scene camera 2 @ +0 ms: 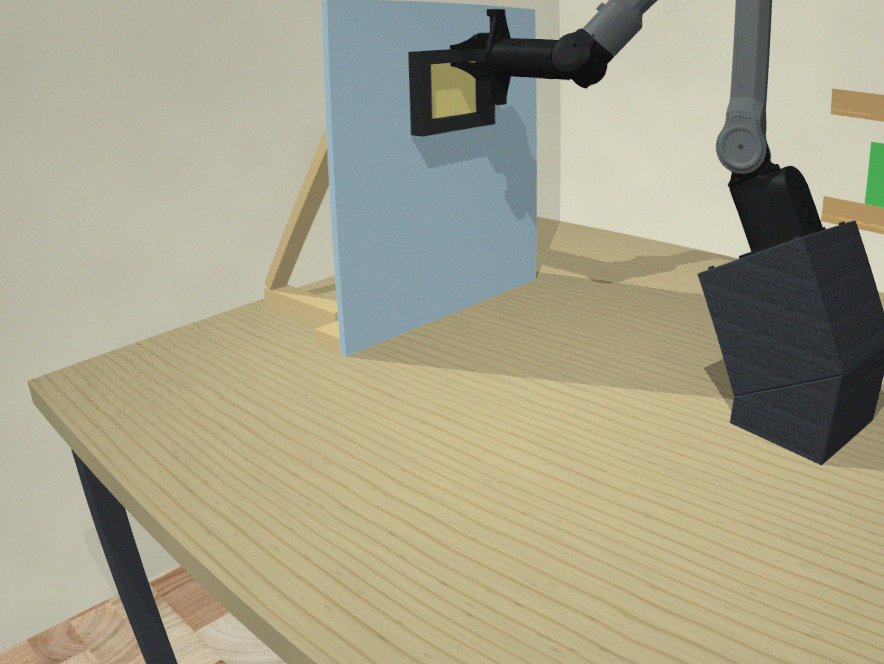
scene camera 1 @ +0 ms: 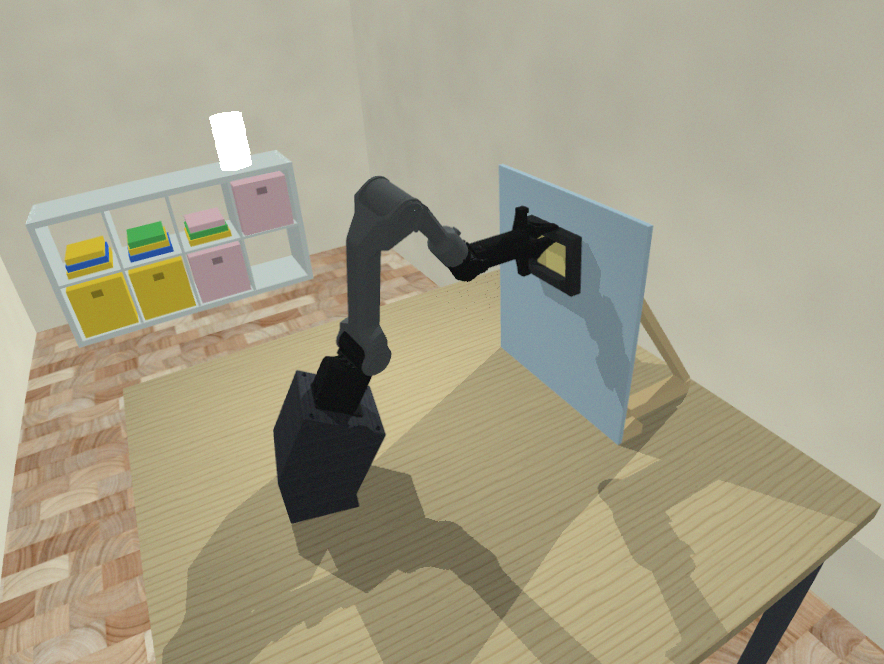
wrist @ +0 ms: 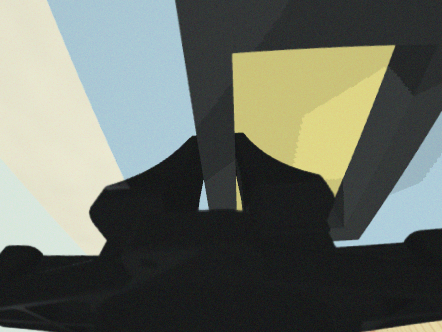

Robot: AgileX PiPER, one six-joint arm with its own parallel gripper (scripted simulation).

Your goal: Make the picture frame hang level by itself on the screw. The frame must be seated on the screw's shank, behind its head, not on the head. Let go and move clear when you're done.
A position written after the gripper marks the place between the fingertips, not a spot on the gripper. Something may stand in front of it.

Note:
In view: the gripper (scene camera 2: 454,55).
The gripper shows as well in scene camera 1 (scene camera 1: 555,231) and in the wrist view (wrist: 218,147).

